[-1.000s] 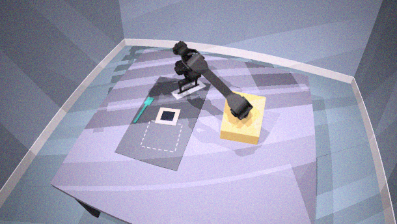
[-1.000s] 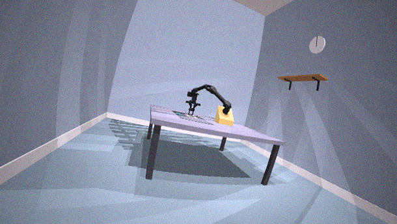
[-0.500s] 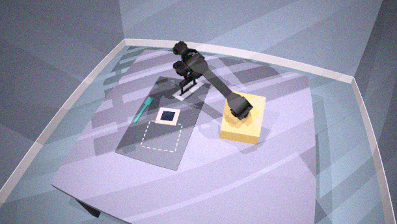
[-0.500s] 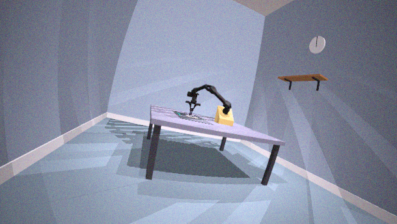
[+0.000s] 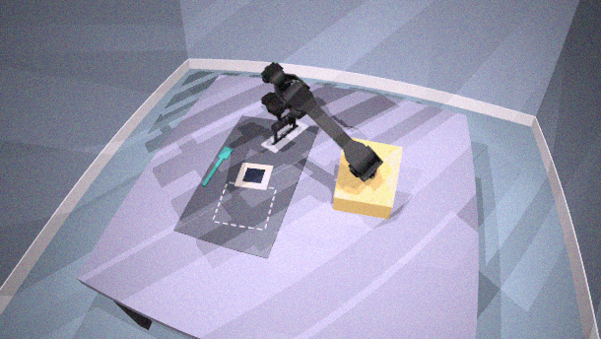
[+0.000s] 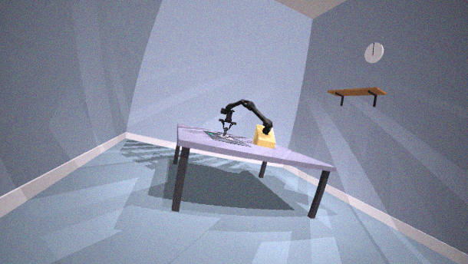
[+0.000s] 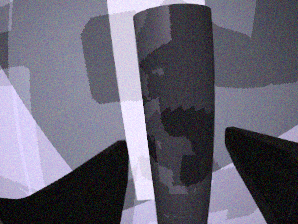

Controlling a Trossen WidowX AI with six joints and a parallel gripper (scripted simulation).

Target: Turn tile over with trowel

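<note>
Now: the grey mat 3 cm ahead of my gripper tip, 24 cm to the left of it and 8 cm below it. The rest, counted from my gripper tip: tile 1 cm ahead, 25 cm to the left, 6 cm below; then teal trowel 17 cm ahead, 23 cm to the left, 6 cm below.
</note>
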